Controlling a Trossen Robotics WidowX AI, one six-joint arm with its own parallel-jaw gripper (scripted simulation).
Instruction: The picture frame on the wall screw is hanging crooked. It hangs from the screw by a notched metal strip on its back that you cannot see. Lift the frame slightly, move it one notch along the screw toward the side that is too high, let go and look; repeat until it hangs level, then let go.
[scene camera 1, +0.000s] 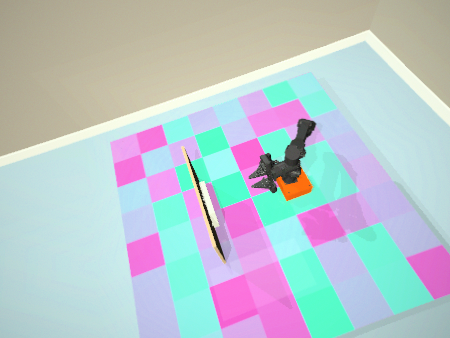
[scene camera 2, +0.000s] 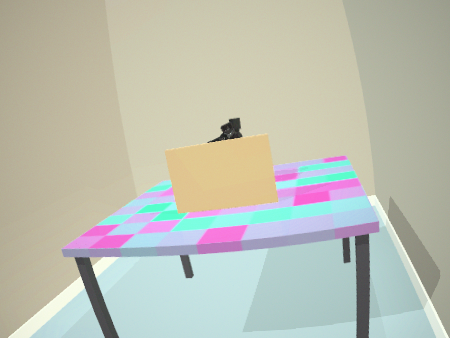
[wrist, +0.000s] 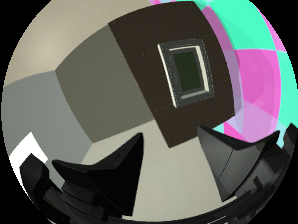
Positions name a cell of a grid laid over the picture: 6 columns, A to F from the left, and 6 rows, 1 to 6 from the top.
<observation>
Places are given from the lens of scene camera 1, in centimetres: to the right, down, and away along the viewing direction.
gripper (scene camera 1: D4): 10, 6, 118
tan wall panel (scene camera 1: C5): -5, 24, 108
</observation>
